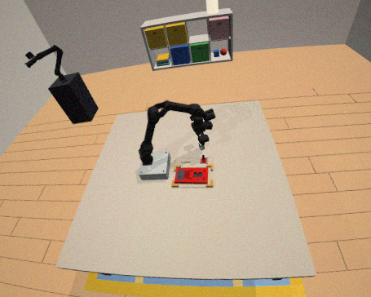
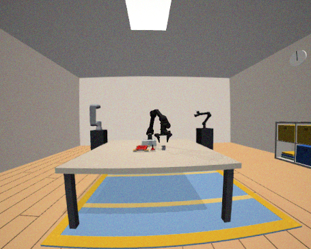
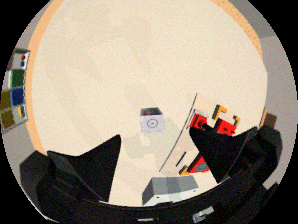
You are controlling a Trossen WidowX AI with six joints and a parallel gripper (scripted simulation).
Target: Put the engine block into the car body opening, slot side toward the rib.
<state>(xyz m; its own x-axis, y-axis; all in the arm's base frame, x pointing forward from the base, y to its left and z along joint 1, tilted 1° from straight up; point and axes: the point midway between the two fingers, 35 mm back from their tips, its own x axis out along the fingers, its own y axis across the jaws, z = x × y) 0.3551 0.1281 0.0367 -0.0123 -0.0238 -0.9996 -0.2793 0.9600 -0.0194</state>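
My gripper tip is now 50 mm above the engine block.
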